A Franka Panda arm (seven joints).
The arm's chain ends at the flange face. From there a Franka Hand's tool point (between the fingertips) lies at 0.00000 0.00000 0.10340 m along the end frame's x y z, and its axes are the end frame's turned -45 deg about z.
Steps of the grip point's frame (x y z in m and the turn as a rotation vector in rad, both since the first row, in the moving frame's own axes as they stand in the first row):
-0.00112, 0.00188, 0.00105, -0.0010, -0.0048, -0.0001
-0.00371, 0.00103, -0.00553, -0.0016, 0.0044, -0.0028
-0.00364, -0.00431, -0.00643, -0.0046, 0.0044, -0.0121
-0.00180, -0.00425, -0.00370, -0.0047, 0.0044, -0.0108
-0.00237, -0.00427, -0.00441, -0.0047, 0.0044, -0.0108
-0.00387, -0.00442, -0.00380, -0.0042, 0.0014, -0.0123
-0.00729, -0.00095, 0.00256, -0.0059, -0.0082, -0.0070
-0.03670, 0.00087, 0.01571, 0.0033, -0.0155, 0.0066
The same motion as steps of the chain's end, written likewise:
0.00082, 0.00170, 0.00105, -0.0041, -0.0027, -0.0001
-0.00233, 0.00356, -0.00553, 0.0020, 0.0042, -0.0028
-0.00628, -0.00048, -0.00643, -0.0001, 0.0064, -0.0121
-0.00494, -0.00175, -0.00370, -0.0002, 0.0064, -0.0108
-0.00536, -0.00136, -0.00441, -0.0002, 0.0064, -0.0108
-0.00627, -0.00059, -0.00380, -0.0020, 0.0040, -0.0123
-0.00566, 0.00345, 0.00257, -0.0100, -0.0016, -0.0070
-0.02396, 0.02568, 0.01572, -0.0086, -0.0133, 0.0066

